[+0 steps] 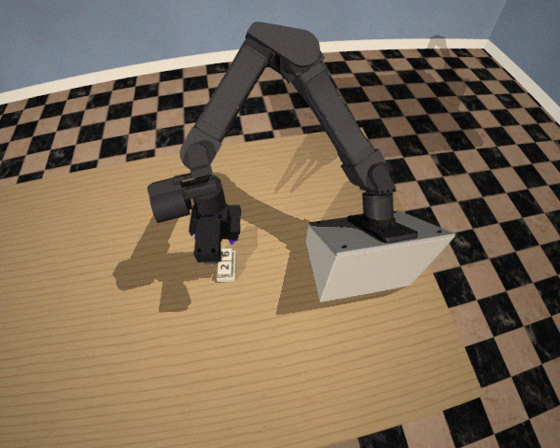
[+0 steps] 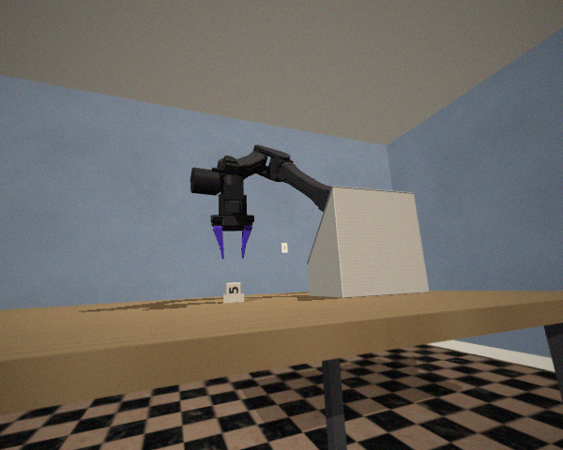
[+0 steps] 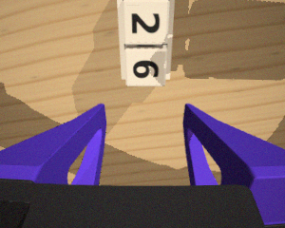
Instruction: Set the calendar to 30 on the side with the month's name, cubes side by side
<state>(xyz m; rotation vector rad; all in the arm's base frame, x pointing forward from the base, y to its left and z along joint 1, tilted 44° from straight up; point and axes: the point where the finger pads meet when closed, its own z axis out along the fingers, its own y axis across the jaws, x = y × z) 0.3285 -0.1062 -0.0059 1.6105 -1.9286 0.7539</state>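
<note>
Right now my hand is 20 mm to the right of the white tray and 100 mm above it.
</note>
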